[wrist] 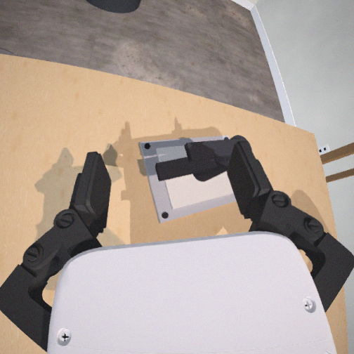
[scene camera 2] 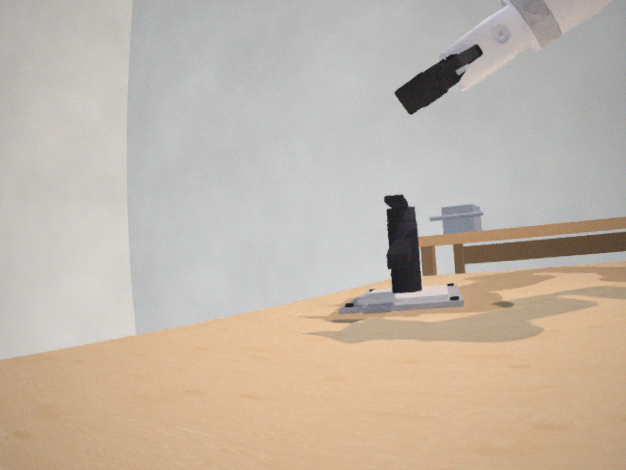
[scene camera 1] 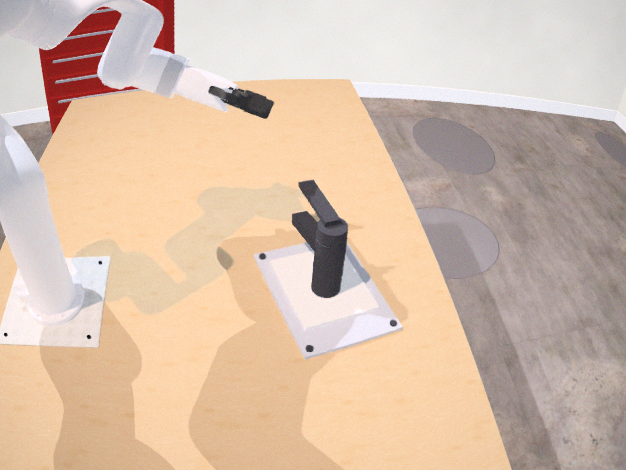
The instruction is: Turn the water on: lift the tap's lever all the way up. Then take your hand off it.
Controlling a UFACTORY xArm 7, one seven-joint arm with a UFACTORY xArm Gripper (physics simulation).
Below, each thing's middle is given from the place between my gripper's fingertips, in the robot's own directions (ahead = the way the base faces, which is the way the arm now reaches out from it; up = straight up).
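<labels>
Measured from my hand, the black tap lever point(scene camera 1: 332, 231) is 12 cm below, and it sits 14 cm to the right and 8 cm ahead. The pale base plate point(scene camera 1: 328, 338) is 25 cm below my hand, 9 cm ahead of it and 18 cm to the right of it.
</labels>
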